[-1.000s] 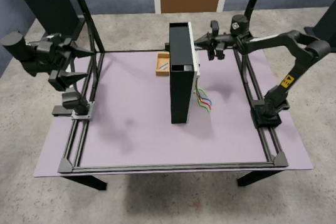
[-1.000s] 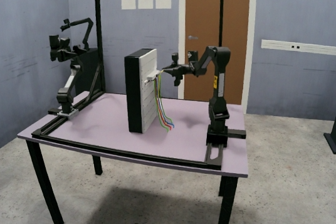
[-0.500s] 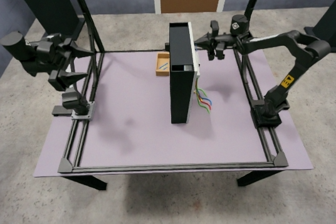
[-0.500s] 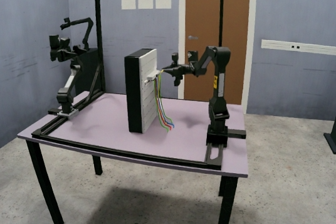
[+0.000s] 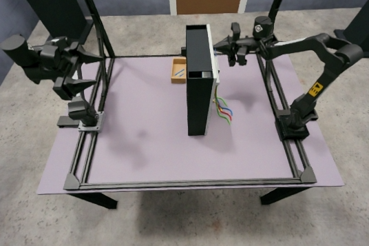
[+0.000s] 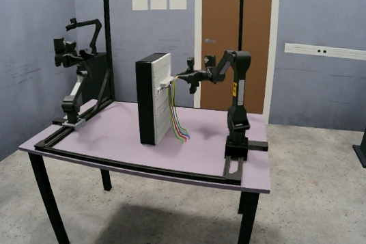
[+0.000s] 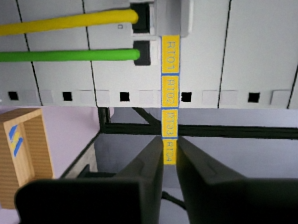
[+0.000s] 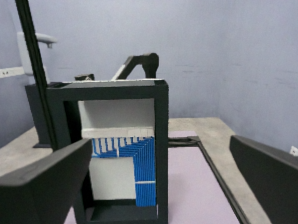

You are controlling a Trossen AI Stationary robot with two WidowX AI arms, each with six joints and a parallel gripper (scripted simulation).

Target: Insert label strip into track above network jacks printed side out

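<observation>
Now: the yellow label strip 30 mm ahead of my left hand and 20 mm to the right of it. Round my left hand: white jack panel 150 mm ahead, 50 mm to the right, 80 mm below.
</observation>
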